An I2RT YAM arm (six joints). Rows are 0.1 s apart.
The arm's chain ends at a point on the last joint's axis. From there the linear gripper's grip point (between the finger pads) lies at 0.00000 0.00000 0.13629 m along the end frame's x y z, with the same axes.
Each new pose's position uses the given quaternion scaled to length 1; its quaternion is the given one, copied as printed.
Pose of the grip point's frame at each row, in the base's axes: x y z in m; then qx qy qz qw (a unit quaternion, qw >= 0):
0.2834 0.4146 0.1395 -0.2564 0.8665 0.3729 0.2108
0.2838 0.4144 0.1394 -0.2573 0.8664 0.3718 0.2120
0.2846 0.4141 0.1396 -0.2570 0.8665 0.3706 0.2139
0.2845 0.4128 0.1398 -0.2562 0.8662 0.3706 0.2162
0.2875 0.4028 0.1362 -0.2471 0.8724 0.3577 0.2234
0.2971 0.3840 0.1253 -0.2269 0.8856 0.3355 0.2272
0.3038 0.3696 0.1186 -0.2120 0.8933 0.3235 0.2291
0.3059 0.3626 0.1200 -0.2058 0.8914 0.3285 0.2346
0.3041 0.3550 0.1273 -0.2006 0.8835 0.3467 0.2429
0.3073 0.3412 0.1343 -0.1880 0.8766 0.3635 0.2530
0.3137 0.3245 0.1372 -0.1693 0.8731 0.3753 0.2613
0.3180 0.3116 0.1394 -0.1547 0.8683 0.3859 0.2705
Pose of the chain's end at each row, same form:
0.2597 0.3118 0.2258 -0.2564 0.8665 0.3729 0.2108
0.2598 0.3117 0.2258 -0.2573 0.8664 0.3718 0.2120
0.2600 0.3116 0.2260 -0.2570 0.8665 0.3706 0.2139
0.2593 0.3102 0.2259 -0.2562 0.8662 0.3706 0.2162
0.2585 0.3027 0.2240 -0.2471 0.8724 0.3577 0.2234
0.2630 0.2890 0.2168 -0.2269 0.8856 0.3355 0.2272
0.2667 0.2776 0.2121 -0.2120 0.8933 0.3235 0.2291
0.2673 0.2696 0.2119 -0.2058 0.8914 0.3285 0.2346
0.2646 0.2582 0.2147 -0.2006 0.8835 0.3467 0.2429
0.2655 0.2414 0.2171 -0.1880 0.8766 0.3635 0.2530
0.2688 0.2231 0.2165 -0.1693 0.8731 0.3753 0.2613
0.2702 0.2089 0.2152 -0.1547 0.8683 0.3859 0.2705

